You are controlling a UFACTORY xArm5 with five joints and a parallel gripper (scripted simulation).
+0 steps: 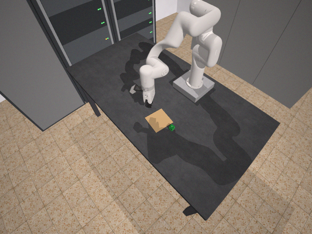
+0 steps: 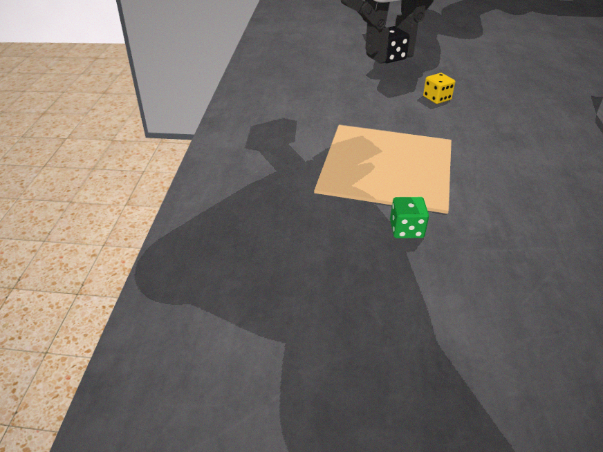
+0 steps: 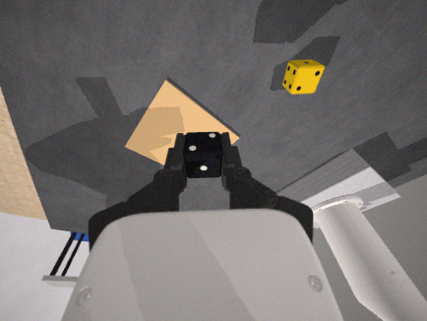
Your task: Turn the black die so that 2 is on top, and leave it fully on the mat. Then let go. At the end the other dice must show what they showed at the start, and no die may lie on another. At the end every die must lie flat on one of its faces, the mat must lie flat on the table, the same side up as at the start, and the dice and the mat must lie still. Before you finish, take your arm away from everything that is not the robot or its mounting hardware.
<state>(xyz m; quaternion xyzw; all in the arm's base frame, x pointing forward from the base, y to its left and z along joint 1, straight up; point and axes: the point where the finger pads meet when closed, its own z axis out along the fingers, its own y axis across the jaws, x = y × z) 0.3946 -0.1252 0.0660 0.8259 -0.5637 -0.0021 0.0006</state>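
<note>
My hand is 1 cm short of the tan mat, 8 cm to the right of it and 11 cm above it. The rest, counted from my hand: yellow die 10 cm behind, 8 cm to the right, 10 cm below; black die 1 cm below; green die 2 cm ahead, 19 cm to the left, 10 cm below.
</note>
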